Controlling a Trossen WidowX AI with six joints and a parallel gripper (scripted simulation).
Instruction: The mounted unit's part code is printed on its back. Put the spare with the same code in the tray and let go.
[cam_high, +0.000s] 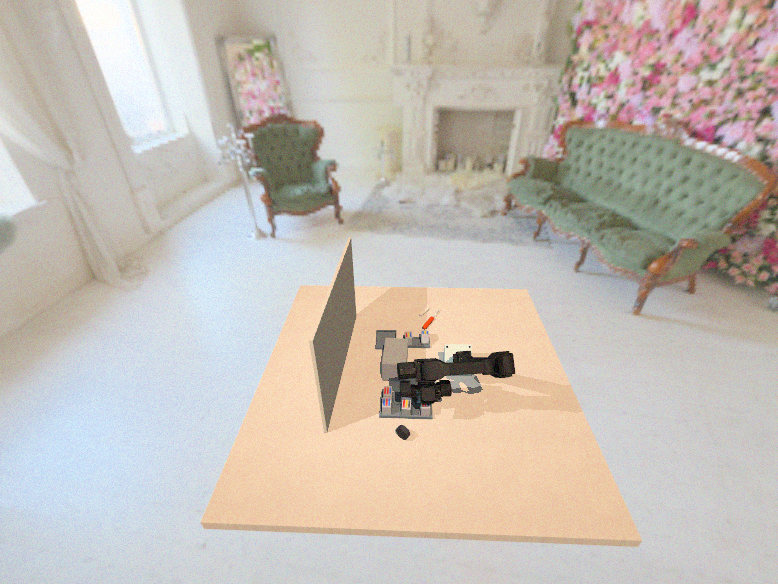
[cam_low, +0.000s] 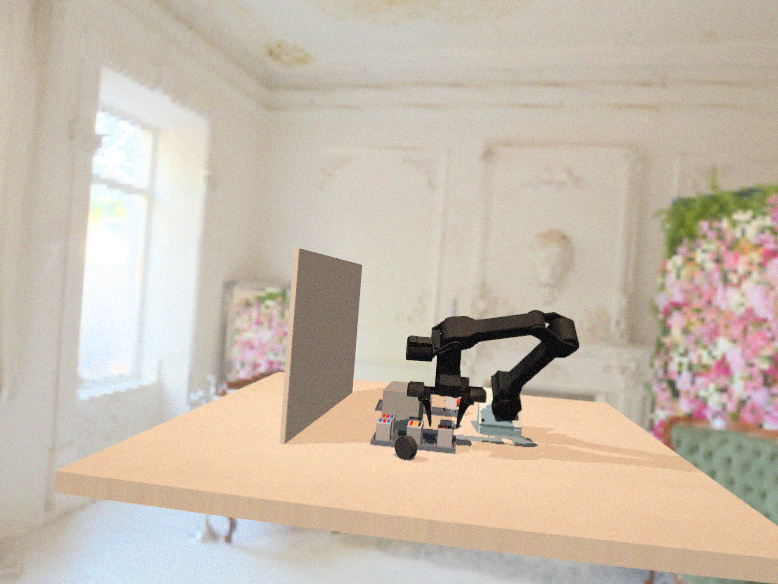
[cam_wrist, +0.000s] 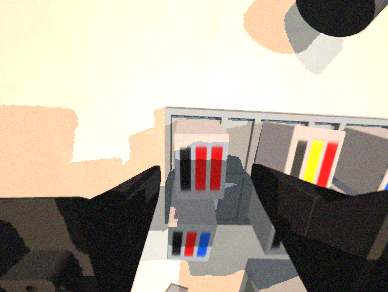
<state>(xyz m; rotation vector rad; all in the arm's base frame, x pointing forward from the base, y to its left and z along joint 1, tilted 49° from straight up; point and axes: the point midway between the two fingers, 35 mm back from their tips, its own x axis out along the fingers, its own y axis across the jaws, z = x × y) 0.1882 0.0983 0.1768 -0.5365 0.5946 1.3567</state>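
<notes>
The grey spare block is 10 mm below my gripper tip. From my gripper tip the other things lie so: black cylinder: 90 mm ahead, 100 mm to the left, 30 mm below; mounted unit: 90 mm ahead, 240 mm to the right; grey tray: 110 mm ahead, 430 mm to the right, 50 mm below.
</notes>
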